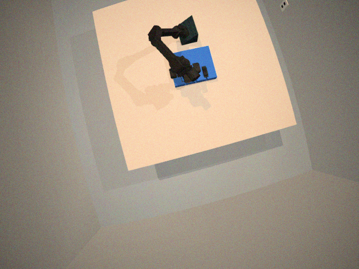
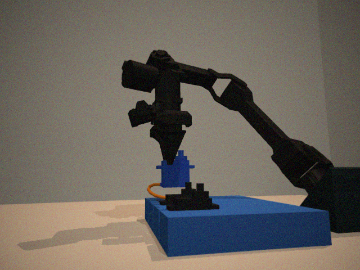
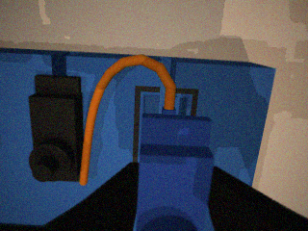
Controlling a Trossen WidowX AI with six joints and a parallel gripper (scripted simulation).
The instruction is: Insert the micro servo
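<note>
Right now my gripper tip is 110 mm past the blue deck, 90 mm to the right of it and 100 mm above it.
</note>
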